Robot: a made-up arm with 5 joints. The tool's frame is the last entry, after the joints.
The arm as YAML. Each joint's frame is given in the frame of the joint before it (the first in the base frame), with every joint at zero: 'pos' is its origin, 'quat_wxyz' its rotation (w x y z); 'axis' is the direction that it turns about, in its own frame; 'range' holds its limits. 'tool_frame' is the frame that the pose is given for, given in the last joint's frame.
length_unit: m
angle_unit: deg
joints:
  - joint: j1
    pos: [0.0, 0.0, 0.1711]
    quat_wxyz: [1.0, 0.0, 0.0, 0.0]
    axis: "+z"
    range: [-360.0, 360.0]
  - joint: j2
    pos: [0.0, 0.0, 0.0]
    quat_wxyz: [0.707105, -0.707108, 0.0, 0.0]
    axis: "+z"
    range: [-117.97, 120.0]
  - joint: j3
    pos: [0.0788, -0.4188, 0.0]
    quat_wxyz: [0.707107, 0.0, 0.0, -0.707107]
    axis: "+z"
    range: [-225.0, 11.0]
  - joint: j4
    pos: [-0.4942, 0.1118, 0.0]
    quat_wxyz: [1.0, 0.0, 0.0, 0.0]
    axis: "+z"
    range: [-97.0, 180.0]
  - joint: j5
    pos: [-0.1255, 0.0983, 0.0]
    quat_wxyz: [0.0, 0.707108, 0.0, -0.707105]
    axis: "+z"
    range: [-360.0, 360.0]
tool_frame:
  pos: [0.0, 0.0, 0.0]
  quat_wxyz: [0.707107, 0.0, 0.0, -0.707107]
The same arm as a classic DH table. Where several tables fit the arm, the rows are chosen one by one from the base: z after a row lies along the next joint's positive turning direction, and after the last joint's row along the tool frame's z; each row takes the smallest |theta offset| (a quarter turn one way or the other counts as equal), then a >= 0, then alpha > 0; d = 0 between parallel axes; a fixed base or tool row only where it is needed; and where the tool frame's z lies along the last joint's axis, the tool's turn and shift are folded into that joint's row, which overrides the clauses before.
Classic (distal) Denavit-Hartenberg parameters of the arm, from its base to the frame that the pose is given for. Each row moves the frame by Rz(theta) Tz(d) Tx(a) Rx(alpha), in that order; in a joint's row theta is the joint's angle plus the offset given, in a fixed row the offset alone. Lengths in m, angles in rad.
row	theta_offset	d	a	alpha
j1	0.0000	0.1711	0.0000	-1.5708
j2	-1.3848	0.0000	0.4261	0.0000
j3	-0.4085	0.0000	-0.5067	0.0000
j4	-1.3483	0.0000	-0.0983	1.5708
j5	3.1416	0.1255	0.0000	0.0000
Joint limits (rad, base to tool): -6.2832..6.2832 -2.0590..2.0944 -3.9270..0.1920 -1.6930..3.1416 -6.2832..6.2832

